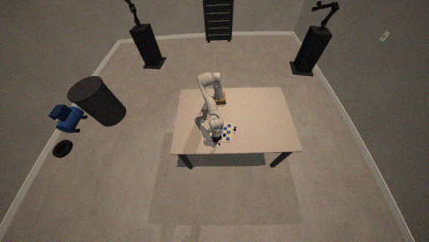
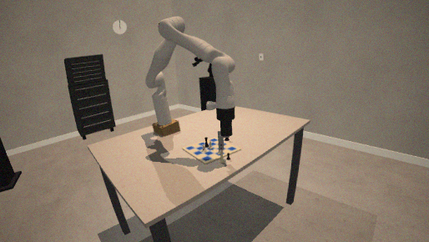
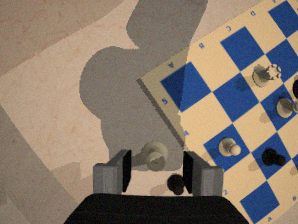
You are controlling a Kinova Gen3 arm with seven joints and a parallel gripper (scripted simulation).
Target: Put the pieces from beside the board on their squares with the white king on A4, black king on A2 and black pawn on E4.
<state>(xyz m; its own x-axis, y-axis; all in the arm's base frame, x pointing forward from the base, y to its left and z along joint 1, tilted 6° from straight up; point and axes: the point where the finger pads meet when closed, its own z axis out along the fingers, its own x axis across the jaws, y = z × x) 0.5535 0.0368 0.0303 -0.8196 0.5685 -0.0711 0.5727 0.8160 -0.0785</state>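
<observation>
Now: hand 60 mm above the white king. Round my hand: blue-and-cream chessboard 140 mm behind, 90 mm below, 40 mm to the left; black king 180 mm to the left, 180 mm behind, 60 mm below.
</observation>
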